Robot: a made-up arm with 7 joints.
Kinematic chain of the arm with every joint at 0, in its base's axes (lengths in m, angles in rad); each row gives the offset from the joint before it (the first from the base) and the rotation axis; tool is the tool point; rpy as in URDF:
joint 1: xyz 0 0 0.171 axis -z
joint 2: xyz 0 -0.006 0.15 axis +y
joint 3: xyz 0 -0.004 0.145 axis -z
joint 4: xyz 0 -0.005 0.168 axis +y
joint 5: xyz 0 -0.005 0.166 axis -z
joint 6: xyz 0 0 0.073 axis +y
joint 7: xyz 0 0 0.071 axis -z
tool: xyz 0 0 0 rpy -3.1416 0 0
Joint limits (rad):
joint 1: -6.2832..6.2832
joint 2: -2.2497..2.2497
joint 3: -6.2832..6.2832
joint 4: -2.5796..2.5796
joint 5: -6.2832..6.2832
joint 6: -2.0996..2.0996
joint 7: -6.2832..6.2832
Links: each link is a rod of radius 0.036 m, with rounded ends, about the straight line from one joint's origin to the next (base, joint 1, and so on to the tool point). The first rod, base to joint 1, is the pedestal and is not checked.
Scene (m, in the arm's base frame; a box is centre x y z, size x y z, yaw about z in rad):
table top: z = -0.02
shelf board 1: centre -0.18 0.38 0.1 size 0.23 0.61 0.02 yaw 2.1
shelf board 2: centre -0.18 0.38 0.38 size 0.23 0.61 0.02 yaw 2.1
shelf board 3: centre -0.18 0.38 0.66 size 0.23 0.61 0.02 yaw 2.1
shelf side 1: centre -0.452 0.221 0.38 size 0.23 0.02 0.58 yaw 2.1
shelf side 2: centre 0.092 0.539 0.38 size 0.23 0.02 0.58 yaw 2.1
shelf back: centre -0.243 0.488 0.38 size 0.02 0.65 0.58 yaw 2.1
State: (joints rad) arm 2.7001 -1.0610 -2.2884 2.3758 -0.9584 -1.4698 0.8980
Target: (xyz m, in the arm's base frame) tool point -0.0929 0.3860 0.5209
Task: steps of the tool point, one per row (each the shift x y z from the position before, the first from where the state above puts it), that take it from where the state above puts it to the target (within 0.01 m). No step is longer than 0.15 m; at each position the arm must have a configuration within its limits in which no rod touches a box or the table.
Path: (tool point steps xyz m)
1: 0.0199 0.0929 0.0190
2: -0.0189 0.0960 0.0305
3: -0.0579 0.0776 0.0413
4: -0.0850 0.0393 0.0487
5: -0.0895 -0.0103 0.0507
6: -0.0317 0.0651 0.0101
7: -0.0358 0.0606 -0.0002
8: -0.0378 0.0544 -0.0099

